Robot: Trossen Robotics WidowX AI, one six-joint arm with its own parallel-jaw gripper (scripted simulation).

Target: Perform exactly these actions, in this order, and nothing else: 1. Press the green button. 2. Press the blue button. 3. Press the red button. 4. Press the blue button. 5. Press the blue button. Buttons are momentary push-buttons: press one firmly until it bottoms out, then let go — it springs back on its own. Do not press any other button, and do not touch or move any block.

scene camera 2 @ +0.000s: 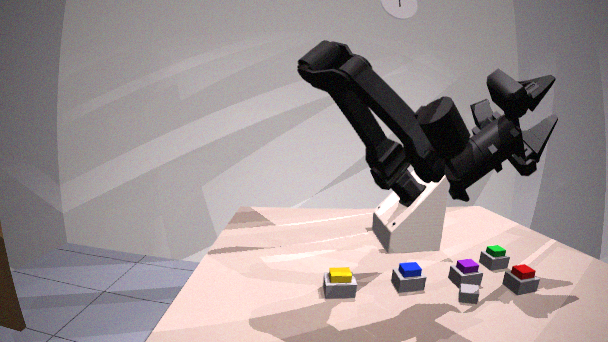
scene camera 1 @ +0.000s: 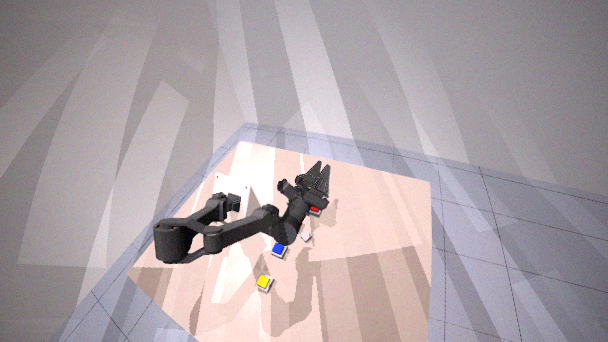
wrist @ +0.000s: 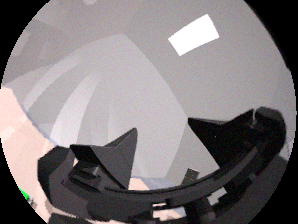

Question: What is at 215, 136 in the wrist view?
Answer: My gripper.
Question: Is my gripper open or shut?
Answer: Open.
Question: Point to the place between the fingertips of my gripper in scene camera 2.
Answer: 555, 97
